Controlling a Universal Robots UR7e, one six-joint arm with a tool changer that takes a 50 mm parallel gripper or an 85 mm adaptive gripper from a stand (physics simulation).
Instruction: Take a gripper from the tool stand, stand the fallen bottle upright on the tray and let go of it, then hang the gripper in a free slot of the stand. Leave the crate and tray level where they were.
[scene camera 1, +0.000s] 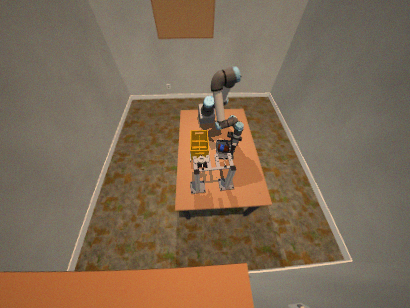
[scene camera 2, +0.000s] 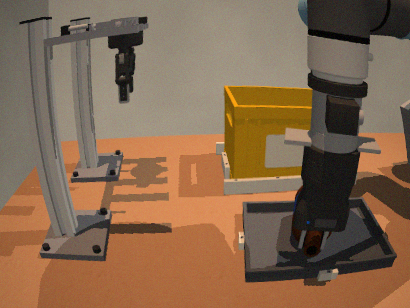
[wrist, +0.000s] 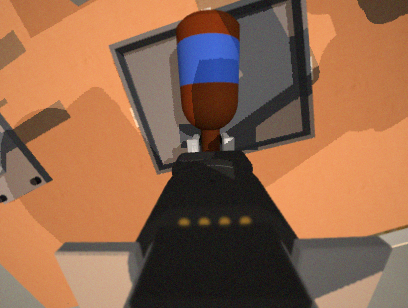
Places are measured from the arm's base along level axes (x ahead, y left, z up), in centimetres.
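Pixels of known places: arm's base, origin of its link: (scene camera 1: 207, 110).
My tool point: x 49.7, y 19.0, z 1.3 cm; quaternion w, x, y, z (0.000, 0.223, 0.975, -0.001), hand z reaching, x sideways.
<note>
Ahead of a thing's pixels: the offset from my tool point to its middle. "spot": to the spot under its first point.
The brown bottle @[dx -3.6, dy -7.3, dz -18.4 cm] (scene camera 1: 223, 147) (scene camera 2: 311, 248) (wrist: 209, 60) with a blue label lies on its side in the dark grey tray @[dx -4.9, dy -7.1, dz -21.3 cm] (scene camera 2: 262, 240) (wrist: 145, 95), its mouth towards the scene camera 2 side. My gripper (scene camera 2: 314, 241) (wrist: 210, 143) points down over the tray's near part, with its two light fingertips close against both sides of the bottle's neck; it is shut on the neck. The tray looks level on the table. The tool stand (scene camera 1: 198, 181) (scene camera 2: 47, 125) is at the left in scene camera 2, with another black gripper (scene camera 2: 125, 67) hanging from its rail. The gripper's body hides part of the bottle in scene camera 2.
A yellow crate @[dx -10.3, dy -34.9, dz -13.8 cm] (scene camera 1: 199, 134) (scene camera 2: 250, 140) stands upright behind the tray, with white locating strips @[spot: dx -0.7, dy -25.8, dz -21.1 cm] (scene camera 2: 260, 186) at its base. Small white blocks @[spot: dx -2.2, dy +3.0, dz -21.3 cm] (scene camera 2: 328, 274) sit at the tray's edges. The stand's foot plate @[spot: dx +34.2, dy -12.7, dz -21.3 cm] (scene camera 2: 80, 242) (wrist: 22, 172) is left of the tray.
</note>
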